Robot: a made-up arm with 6 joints.
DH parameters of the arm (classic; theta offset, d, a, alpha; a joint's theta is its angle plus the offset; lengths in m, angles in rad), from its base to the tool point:
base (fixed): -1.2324 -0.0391 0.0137 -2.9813
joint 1: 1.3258 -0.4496 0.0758 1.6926
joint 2: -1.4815 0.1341 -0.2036 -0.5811
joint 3: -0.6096 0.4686 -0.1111 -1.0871
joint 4: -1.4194 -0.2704 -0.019 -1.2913
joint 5: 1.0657 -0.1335 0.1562 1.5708
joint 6: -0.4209 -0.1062 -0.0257 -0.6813
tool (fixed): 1.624 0.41 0 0
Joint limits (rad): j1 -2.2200..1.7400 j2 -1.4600..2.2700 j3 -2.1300..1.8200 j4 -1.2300..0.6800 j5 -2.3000..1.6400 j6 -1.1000..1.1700
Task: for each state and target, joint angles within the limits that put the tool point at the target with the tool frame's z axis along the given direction. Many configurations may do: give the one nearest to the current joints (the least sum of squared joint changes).
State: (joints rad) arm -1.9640 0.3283 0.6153 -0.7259 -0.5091 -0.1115
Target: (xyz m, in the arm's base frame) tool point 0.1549 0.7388 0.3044 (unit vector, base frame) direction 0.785 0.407 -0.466
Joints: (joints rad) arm -2.2200 0.7719 0.8945 -0.7568 -0.3621 0.5566
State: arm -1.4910 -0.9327 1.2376 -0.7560 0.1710 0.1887
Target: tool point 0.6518 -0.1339 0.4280 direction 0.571 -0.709 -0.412
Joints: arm -1.1555 -0.1195 1.6750 -0.6897 -0.4867 0.9331
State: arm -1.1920 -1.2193 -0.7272 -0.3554 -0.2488 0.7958
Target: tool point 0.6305 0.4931 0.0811 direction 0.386 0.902 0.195
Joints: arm -2.1395 -0.4174 -0.5481 -0.2719 0.3503 0.2118
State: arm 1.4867 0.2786 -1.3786 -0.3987 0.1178 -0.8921
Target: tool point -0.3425 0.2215 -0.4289 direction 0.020 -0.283 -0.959
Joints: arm 1.6594 -0.0199 -1.4425 0.4874 0.6272 -0.9914
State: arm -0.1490 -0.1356 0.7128 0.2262 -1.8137 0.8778
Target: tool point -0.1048 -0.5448 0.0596 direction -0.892 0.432 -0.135
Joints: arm 0.3759 0.0910 0.6397 -0.1118 -1.1771 1.1700
